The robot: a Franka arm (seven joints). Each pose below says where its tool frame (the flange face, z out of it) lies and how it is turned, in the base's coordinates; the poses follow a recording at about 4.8 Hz.
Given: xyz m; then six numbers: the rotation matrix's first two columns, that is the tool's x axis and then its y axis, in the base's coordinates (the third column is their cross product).
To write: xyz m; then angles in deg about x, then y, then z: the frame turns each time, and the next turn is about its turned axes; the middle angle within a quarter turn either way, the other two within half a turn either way. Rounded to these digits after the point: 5 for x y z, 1 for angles.
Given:
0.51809, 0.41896, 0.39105, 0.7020, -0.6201, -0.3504, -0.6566, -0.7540, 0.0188
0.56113, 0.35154, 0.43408, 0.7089, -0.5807, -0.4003, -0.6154, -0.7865, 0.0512
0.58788, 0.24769, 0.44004, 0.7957, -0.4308, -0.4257, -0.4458, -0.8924, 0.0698
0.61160, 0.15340, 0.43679, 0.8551, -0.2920, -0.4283, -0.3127, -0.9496, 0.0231
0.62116, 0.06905, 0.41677, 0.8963, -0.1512, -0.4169, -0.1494, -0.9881, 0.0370
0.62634, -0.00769, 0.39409, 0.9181, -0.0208, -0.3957, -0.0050, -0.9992, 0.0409
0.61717, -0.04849, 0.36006, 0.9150, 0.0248, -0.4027, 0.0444, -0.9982, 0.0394
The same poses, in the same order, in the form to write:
0.51809, 0.41896, 0.39105, -167.0, -16.0, 43.1
0.56113, 0.35154, 0.43408, -167.1, -20.2, 41.0
0.58788, 0.24769, 0.44004, -171.5, -24.2, 29.3
0.61160, 0.15340, 0.43679, -172.8, -24.4, 20.1
0.62116, 0.06905, 0.41677, -178.2, -24.7, 9.5
0.62634, -0.00769, 0.39409, 177.8, -23.3, 0.3
0.61717, -0.04849, 0.36006, 176.6, -23.6, -2.8

